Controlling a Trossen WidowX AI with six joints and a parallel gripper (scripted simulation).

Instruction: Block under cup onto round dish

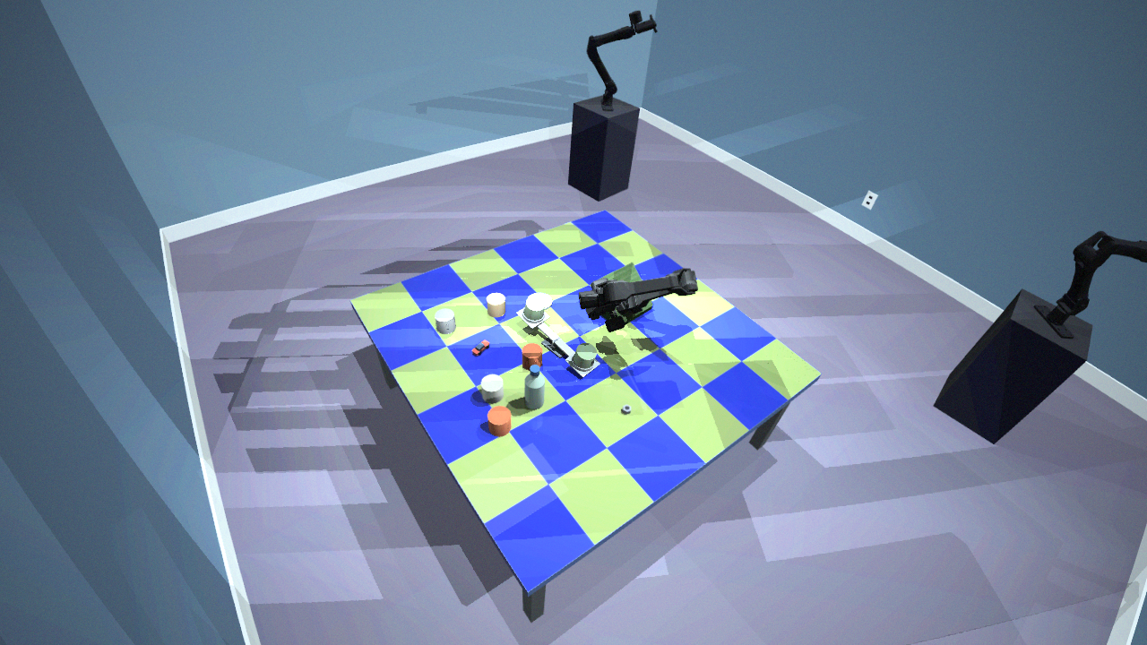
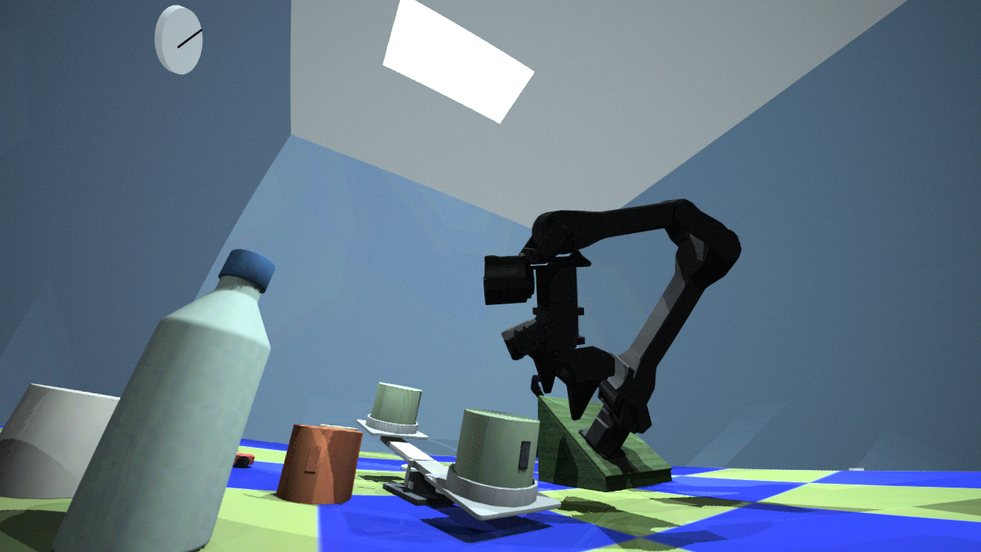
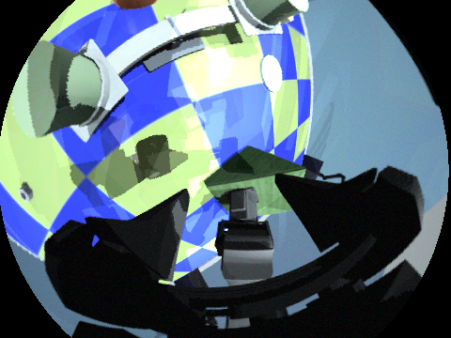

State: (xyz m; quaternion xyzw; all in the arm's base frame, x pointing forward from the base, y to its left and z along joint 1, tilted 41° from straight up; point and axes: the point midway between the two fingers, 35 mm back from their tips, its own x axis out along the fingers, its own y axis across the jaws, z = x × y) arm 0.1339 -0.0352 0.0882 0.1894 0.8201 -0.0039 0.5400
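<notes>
Right now my gripper tip is 17 cm short of the grey-green cup, 9 cm to the right of it and 6 cm above it. The rest, counted from my gripper tip: nut: 30 cm to the left, 20 cm ahead, 11 cm below; then grey block: 17 cm ahead, 8 cm below, 7 cm to the left; then white round dish: 29 cm to the right, 11 cm below, 6 cm ahead.
</notes>
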